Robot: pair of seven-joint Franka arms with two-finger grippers.
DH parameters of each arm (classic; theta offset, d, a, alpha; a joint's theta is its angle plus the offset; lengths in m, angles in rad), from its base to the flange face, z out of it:
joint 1: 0 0.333 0 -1.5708
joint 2: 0 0 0 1.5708
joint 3: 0 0.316 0.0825 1.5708
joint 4: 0 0 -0.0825 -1.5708
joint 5: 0 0.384 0 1.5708
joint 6: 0 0 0.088 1.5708
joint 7: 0 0.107 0 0
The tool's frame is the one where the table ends.
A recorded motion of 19 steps. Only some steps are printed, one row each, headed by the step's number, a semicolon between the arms.
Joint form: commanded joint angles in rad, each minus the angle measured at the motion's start. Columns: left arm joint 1, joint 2, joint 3, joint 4, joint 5, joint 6, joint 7; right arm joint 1, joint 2, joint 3, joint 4, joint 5, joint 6, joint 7.
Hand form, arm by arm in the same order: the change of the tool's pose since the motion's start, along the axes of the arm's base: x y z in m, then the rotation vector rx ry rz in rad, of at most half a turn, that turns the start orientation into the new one. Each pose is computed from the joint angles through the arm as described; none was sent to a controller.
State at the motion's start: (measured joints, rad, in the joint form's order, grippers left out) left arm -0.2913 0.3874 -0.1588 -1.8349 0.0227 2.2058 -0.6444; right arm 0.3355 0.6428 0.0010 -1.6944 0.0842 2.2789 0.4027
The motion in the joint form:
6: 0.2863 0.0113 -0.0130 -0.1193 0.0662 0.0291 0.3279; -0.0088 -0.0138 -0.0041 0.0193 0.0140 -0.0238 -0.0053
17: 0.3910 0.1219 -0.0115 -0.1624 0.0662 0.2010 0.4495; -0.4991 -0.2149 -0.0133 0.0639 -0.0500 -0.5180 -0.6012
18: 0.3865 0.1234 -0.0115 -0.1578 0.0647 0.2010 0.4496; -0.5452 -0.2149 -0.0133 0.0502 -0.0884 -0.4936 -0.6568
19: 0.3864 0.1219 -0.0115 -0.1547 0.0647 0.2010 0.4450; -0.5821 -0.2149 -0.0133 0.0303 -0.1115 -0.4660 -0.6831
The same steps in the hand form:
6: 0.0190 0.1704 -0.0548 0.0474 0.0793 -0.1033; 0.0072 -0.0057 0.0155 0.0122 -0.0061 -0.0148
17: 0.0197 0.2304 -0.1242 0.0069 0.0610 -0.1200; -0.0050 -0.3311 0.1335 0.0625 0.2044 0.1354
18: 0.0210 0.2278 -0.1233 0.0059 0.0579 -0.1230; -0.0115 -0.3632 0.1289 0.0397 0.1992 0.1585
19: 0.0223 0.2277 -0.1213 0.0064 0.0535 -0.1182; -0.0189 -0.3875 0.1219 0.0255 0.1964 0.1573

